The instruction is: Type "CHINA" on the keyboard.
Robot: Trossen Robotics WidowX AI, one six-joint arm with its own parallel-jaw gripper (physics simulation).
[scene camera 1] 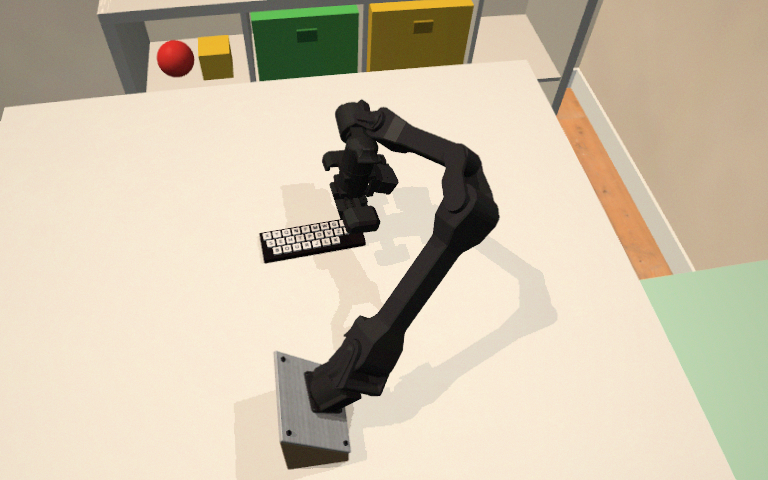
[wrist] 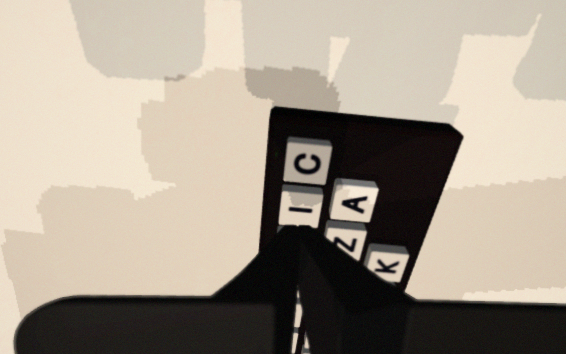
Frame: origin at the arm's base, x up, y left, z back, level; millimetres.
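Seen in the pictures: gripper, fingertip midpoint: (scene camera 1: 342,217) (wrist: 296,237); arm's base, link origin: (scene camera 1: 322,392).
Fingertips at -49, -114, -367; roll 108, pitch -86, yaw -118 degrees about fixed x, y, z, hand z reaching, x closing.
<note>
Offsets run from my fingertips to a thing's top centre, as dx, dy, dz.
The black keyboard @(-14, +65, +20) (scene camera 1: 356,240) (wrist: 395,160) with white letter keys lies flat on the table. My gripper (scene camera 1: 360,229) (wrist: 296,237) is shut and empty, pointing down over the keyboard's right part. In the wrist view its tips overlap the edge of the I key @(-14, -2, +2) (wrist: 301,207) and cover the key beside it; contact cannot be told. The C key @(-14, -21, +2) (wrist: 307,161) and the A key @(-14, -6, +21) (wrist: 354,201) show past the tips. The N key @(-14, +94, +1) (scene camera 1: 296,230) and the H key @(-14, +109, +20) (scene camera 1: 290,240) show in the scene view, left of the gripper, which hides the keyboard's upper right corner there.
The Z key @(-14, +13, +21) (wrist: 346,242) and the K key @(-14, +22, +40) (wrist: 387,265) are partly visible or close beside the fingers. The arm's metal base (scene camera 1: 294,401) stands at the front. A shelf (scene camera 1: 247,48) behind the table holds a red ball (scene camera 1: 175,58), a yellow block (scene camera 1: 215,58), a green bin (scene camera 1: 305,53) and a yellow bin (scene camera 1: 419,48).
</note>
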